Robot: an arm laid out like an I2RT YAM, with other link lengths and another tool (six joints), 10 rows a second.
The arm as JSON. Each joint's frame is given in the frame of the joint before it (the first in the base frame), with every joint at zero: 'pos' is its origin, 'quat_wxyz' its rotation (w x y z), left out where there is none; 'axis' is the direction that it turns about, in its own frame. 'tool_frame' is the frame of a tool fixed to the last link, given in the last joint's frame.
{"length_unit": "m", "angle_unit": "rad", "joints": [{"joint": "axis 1", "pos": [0.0, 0.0, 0.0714], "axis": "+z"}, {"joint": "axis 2", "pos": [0.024, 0.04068, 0.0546], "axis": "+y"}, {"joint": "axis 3", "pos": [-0.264, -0.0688, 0.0], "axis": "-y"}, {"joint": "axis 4", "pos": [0.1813, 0.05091, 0.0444], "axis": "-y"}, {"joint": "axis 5", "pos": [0.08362, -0.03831, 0.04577], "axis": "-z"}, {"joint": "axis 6", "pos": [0.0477, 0.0, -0.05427], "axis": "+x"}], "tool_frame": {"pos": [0.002, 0.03, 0.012], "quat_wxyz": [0.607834, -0.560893, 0.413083, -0.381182]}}
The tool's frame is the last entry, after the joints.
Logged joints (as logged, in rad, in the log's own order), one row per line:
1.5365, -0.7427, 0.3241, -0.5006, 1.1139, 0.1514
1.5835, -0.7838, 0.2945, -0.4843, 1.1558, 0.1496
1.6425, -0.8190, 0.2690, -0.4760, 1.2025, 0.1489
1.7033, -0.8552, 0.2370, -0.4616, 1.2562, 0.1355
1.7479, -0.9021, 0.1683, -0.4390, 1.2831, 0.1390
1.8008, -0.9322, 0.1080, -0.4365, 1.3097, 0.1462
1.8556, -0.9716, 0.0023, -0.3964, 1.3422, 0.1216
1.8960, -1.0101, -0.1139, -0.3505, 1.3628, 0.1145
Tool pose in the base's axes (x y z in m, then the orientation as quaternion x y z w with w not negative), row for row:
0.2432, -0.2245, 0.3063, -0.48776, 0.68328, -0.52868, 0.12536
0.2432, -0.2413, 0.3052, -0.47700, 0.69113, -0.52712, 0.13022
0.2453, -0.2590, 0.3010, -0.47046, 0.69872, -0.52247, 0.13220
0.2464, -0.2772, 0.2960, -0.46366, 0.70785, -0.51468, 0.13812
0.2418, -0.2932, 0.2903, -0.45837, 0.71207, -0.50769, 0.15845
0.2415, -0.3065, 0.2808, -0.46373, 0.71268, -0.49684, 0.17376
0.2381, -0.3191, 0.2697, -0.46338, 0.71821, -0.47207, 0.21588
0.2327, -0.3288, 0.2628, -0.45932, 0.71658, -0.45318, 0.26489
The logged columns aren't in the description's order. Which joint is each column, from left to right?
Columns, left to right: axis 2, axis 1, axis 5, axis 6, axis 3, axis 4.
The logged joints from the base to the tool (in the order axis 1, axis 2, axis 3, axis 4, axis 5, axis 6), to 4 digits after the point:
-0.7427, 1.5365, 1.1139, 0.1514, 0.3241, -0.5006
-0.7838, 1.5835, 1.1558, 0.1496, 0.2945, -0.4843
-0.8190, 1.6425, 1.2025, 0.1489, 0.2690, -0.4760
-0.8552, 1.7033, 1.2562, 0.1355, 0.2370, -0.4616
-0.9021, 1.7479, 1.2831, 0.1390, 0.1683, -0.4390
-0.9322, 1.8008, 1.3097, 0.1462, 0.1080, -0.4365
-0.9716, 1.8556, 1.3422, 0.1216, 0.0023, -0.3964
-1.0101, 1.8960, 1.3628, 0.1145, -0.1139, -0.3505

